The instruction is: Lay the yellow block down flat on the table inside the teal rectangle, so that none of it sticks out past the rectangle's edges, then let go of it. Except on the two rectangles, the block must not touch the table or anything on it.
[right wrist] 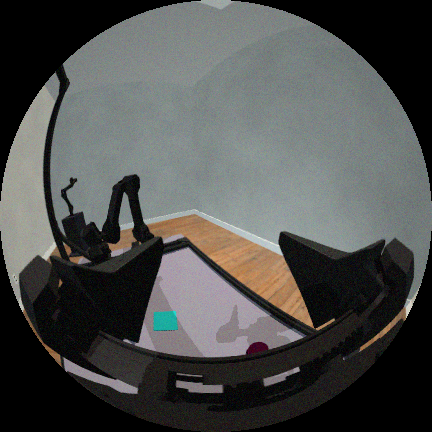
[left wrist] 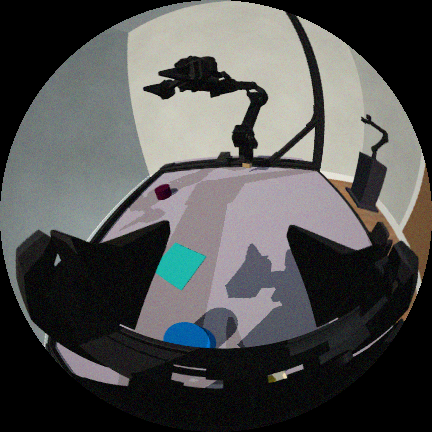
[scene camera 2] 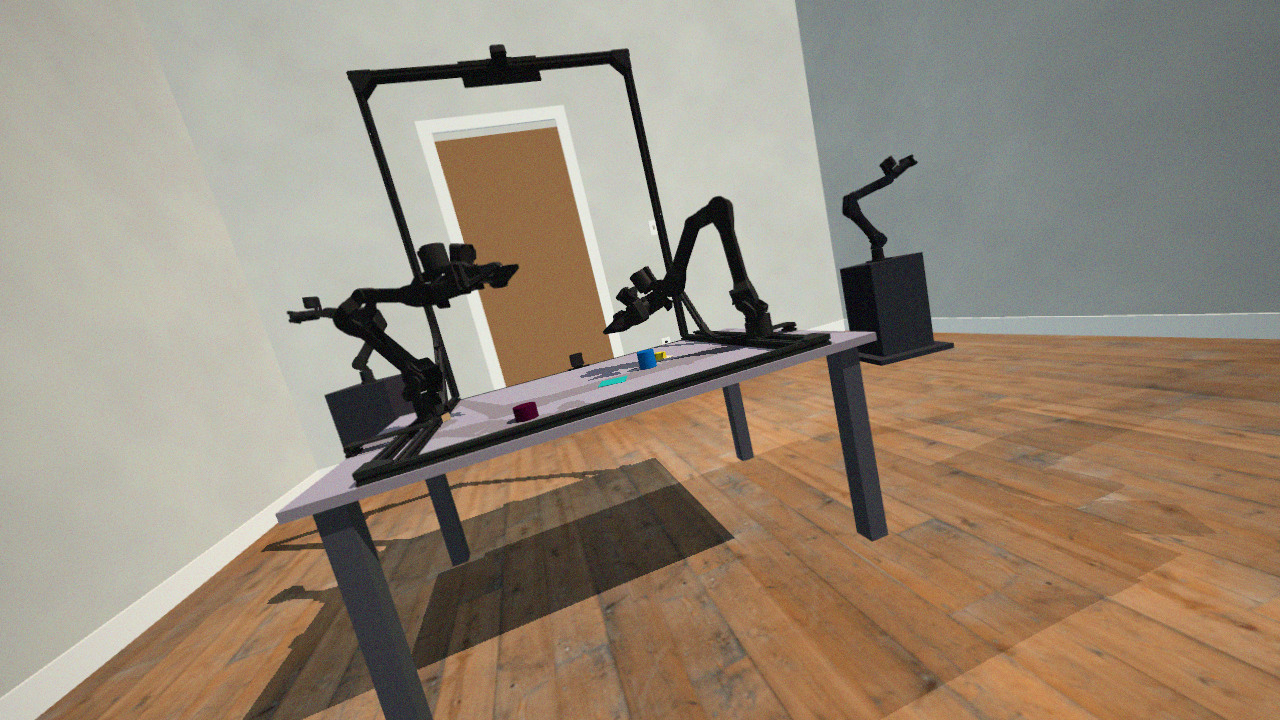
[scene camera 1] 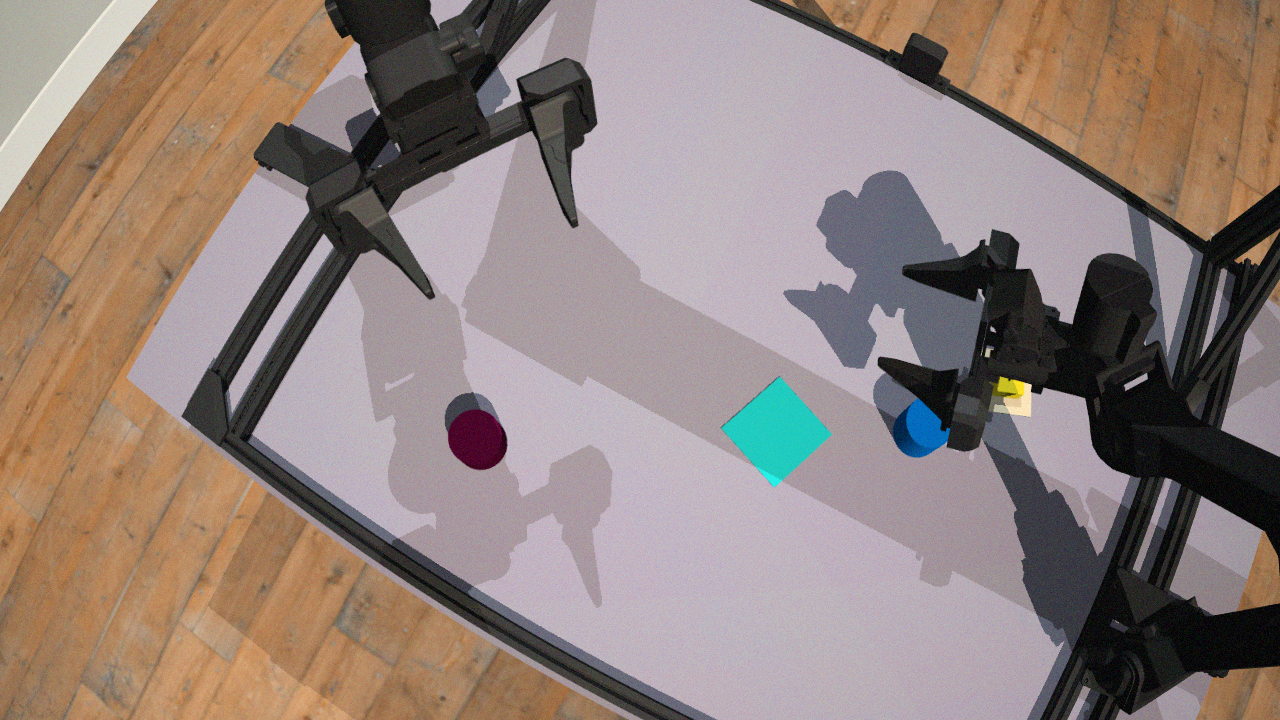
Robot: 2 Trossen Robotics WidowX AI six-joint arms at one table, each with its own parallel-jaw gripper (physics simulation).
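Frame: origin at the left arm's base, x right, y ahead, z up, level; metres.
Seen in the pictures: left gripper, fingertip midpoint: (left wrist: pixel 230 228) (scene camera 2: pixel 607 330) (scene camera 1: pixel 891 314); right gripper, fingertip midpoint: (right wrist: pixel 222 240) (left wrist: pixel 149 81) (scene camera 2: pixel 507 266) (scene camera 1: pixel 502 259); left arm's base at its link origin: (scene camera 2: pixel 761 336) (scene camera 1: pixel 1114 664); right arm's base at its link origin: (left wrist: pixel 246 160) (scene camera 2: pixel 431 417).
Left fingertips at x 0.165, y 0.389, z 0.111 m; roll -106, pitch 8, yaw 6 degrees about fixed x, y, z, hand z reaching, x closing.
Note:
Pixels of each thing's top centre, then the offset from my left fingertips to it. "*": a spot on its surface instead.
- yellow block at its top centre: (scene camera 1: pixel 1010 377) (scene camera 2: pixel 658 353) dx +0.051, dy -0.152, dz -0.111 m
- cream rectangle at a spot on its surface: (scene camera 1: pixel 1022 409) * dx +0.034, dy -0.182, dz -0.129 m
- teal rectangle at a spot on its surface: (scene camera 1: pixel 776 431) (left wrist: pixel 177 262) (scene camera 2: pixel 612 381) (right wrist: pixel 164 320) * dx -0.101, dy +0.042, dz -0.129 m
- blue cylinder at its top centre: (scene camera 1: pixel 930 421) (left wrist: pixel 184 342) (scene camera 2: pixel 644 351) dx -0.040, dy -0.084, dz -0.081 m
- dark red cylinder at its top centre: (scene camera 1: pixel 474 436) (scene camera 2: pixel 523 405) (right wrist: pixel 257 349) (left wrist: pixel 161 187) dx -0.237, dy +0.278, dz -0.099 m
The yellow block (scene camera 1: pixel 1009 387) (scene camera 2: pixel 661 356) is on the cream rectangle (scene camera 1: pixel 1022 409) at the right, partly hidden under the left arm's gripper body. A sliver of the yellow block (left wrist: pixel 272 378) shows through a gap at the bottom of the left wrist view. The teal rectangle (scene camera 1: pixel 776 431) (scene camera 2: pixel 613 381) (left wrist: pixel 181 266) (right wrist: pixel 165 321) lies bare. My left gripper (scene camera 1: pixel 893 315) (scene camera 2: pixel 611 329) (left wrist: pixel 230 228) is open and empty above the table, its fingers pointing past the yellow block towards the picture's left. My right gripper (scene camera 1: pixel 503 259) (scene camera 2: pixel 512 272) (right wrist: pixel 222 240) is open and empty, high above the table at the left.
A blue cylinder (scene camera 1: pixel 915 431) (scene camera 2: pixel 646 359) (left wrist: pixel 187 335) stands between the teal rectangle and the yellow block, partly under a left finger in scene camera 1. A dark red cylinder (scene camera 1: pixel 477 438) (scene camera 2: pixel 525 411) (left wrist: pixel 163 192) (right wrist: pixel 257 348) stands at the left. Black rails run along the table's edges.

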